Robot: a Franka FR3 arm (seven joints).
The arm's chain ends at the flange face. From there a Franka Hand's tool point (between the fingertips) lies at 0.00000 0.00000 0.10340 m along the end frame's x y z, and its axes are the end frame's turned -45 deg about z.
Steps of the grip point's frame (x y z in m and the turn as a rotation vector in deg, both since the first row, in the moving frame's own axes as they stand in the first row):
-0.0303, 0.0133, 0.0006, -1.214, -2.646, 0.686
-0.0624, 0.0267, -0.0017, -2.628, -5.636, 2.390
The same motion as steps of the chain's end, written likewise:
-0.0102, 0.0259, 0.0007, -2.729, -1.013, 0.686
-0.0212, 0.0526, -0.0011, -5.844, -2.127, 2.390

